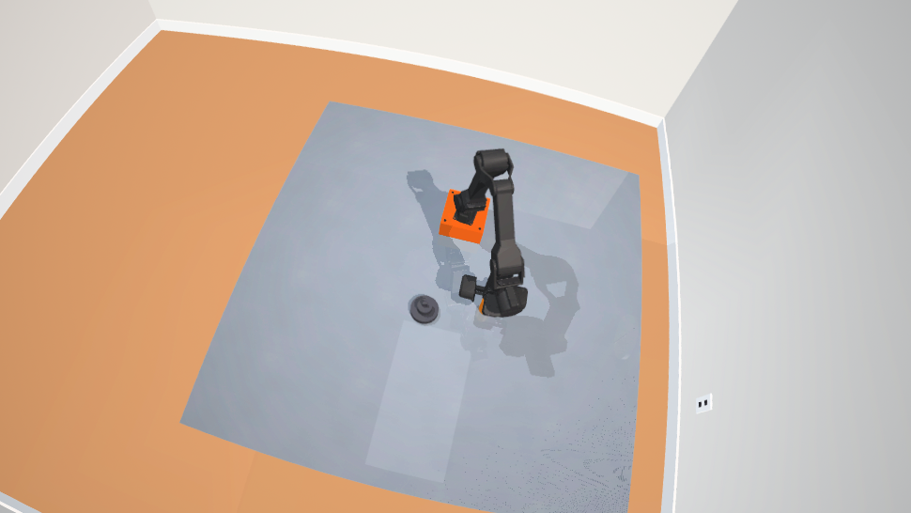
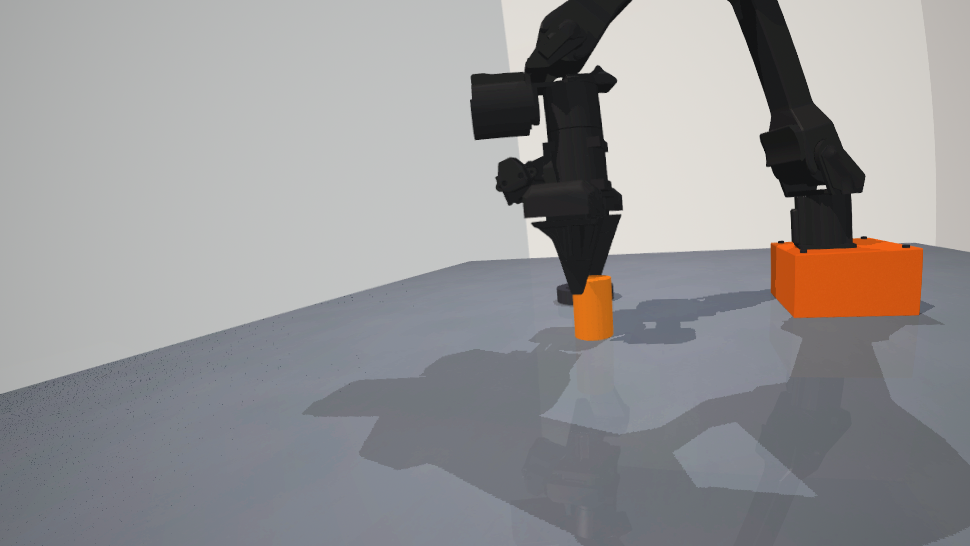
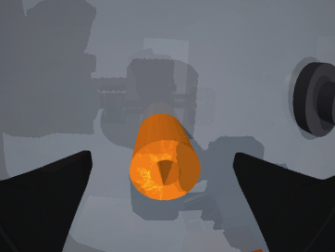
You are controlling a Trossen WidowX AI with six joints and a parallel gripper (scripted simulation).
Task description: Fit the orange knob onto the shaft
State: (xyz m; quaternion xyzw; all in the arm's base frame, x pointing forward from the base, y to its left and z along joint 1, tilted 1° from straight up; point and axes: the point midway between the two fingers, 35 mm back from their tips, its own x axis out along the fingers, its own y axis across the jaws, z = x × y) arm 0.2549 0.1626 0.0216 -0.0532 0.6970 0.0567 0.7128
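Now: gripper tip 2 cm above the orange knob. Round my gripper tip: round dark pedestal (7 cm ahead, 17 cm to the right, 2 cm below).
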